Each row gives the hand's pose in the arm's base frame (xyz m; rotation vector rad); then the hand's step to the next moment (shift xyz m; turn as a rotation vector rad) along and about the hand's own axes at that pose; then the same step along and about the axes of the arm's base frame.
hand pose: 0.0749 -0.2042 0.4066 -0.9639 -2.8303 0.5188
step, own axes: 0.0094 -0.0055 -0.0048 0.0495 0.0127 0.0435
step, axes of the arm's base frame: -0.0096 0.0030 0.0063 -0.0410 0.0272 -0.0456
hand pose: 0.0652 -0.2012 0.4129 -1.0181 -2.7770 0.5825
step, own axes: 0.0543 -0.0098 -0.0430 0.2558 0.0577 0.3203
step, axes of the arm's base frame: -0.0368 0.0415 0.0426 -0.2403 0.1052 -0.3202
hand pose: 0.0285 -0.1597 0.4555 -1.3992 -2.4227 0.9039
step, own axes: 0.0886 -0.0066 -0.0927 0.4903 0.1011 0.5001
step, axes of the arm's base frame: -0.0097 0.1095 0.0664 -0.4156 0.2445 -0.5179
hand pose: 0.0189 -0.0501 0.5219 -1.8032 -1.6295 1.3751
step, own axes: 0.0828 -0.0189 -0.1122 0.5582 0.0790 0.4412
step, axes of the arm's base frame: 0.0701 0.1175 0.0328 -0.3888 0.3315 -0.5014
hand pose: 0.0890 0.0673 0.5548 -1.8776 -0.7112 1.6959
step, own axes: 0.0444 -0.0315 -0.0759 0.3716 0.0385 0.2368
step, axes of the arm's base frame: 0.0779 0.0514 -0.0041 -0.2028 0.2297 -0.3190
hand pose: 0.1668 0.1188 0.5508 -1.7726 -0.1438 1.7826
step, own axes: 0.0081 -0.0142 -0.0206 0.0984 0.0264 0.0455
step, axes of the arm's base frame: 0.0248 0.0084 -0.0021 -0.0431 0.0419 -0.0940
